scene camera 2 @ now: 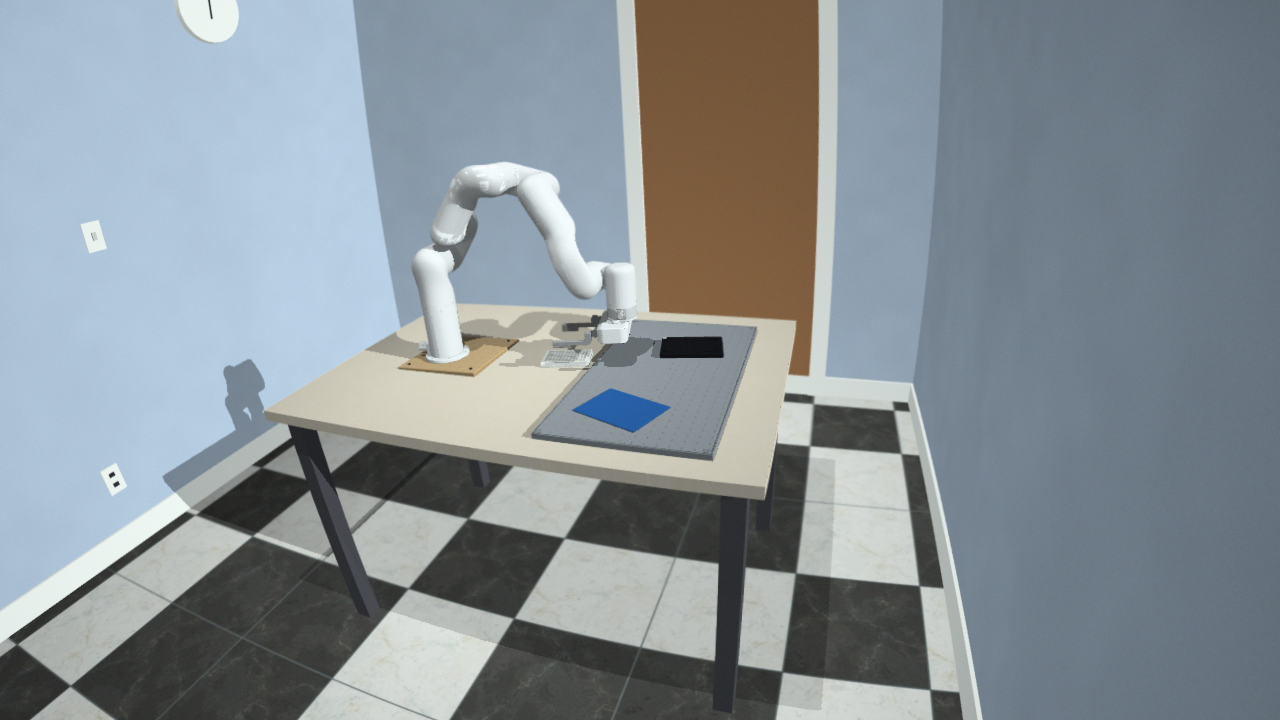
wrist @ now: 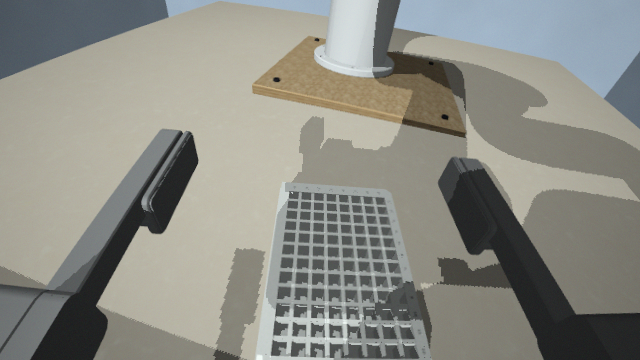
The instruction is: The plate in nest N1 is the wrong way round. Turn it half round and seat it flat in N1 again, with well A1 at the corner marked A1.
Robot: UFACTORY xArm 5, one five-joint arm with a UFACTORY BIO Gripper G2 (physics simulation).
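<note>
A pale well plate (scene camera 2: 566,358) (wrist: 345,270) with a grid of square wells lies on the beige table top, between the arm's base and the grey board. Small marks run along its far and right rims in the wrist view, too small to read surely. My gripper (scene camera 2: 561,335) (wrist: 320,194) is open and empty above the plate, with one finger out to each side and clear space between pads and plate. A black rectangular nest (scene camera 2: 691,347) lies on the grey board; whether it is N1 cannot be read, and no A1 corner mark is legible.
The grey perforated board (scene camera 2: 684,429) covers the right part of the table (scene camera 2: 402,411). A blue sheet (scene camera 2: 621,409) lies near its front. The arm's wooden base board (scene camera 2: 483,358) (wrist: 335,95) stands beyond the plate in the wrist view.
</note>
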